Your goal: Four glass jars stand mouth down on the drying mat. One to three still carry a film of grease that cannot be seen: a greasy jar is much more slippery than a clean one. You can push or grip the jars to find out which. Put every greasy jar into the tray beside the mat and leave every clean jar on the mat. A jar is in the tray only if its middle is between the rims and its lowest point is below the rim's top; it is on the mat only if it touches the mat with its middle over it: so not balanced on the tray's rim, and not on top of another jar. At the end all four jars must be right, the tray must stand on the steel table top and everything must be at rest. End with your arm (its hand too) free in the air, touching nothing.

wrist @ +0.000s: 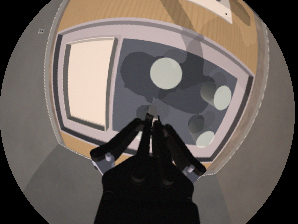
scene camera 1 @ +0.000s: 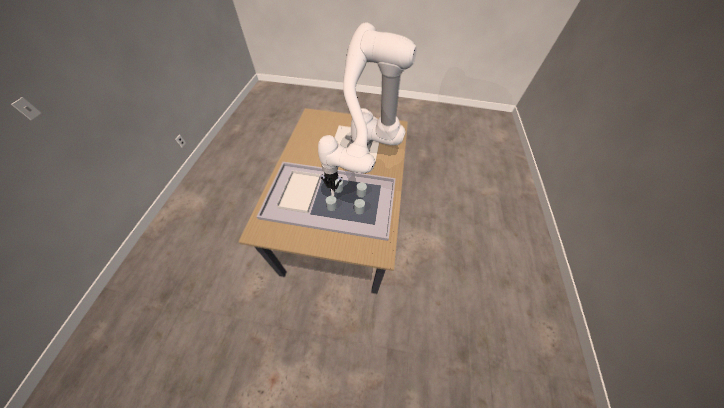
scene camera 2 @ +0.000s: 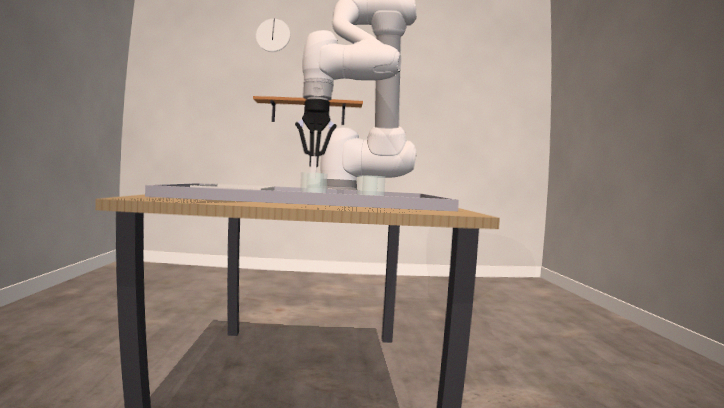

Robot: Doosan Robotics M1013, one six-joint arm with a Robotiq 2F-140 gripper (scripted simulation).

The pictures show: my gripper, a cream tray and a dark drying mat.
My gripper is seen too in the wrist view.
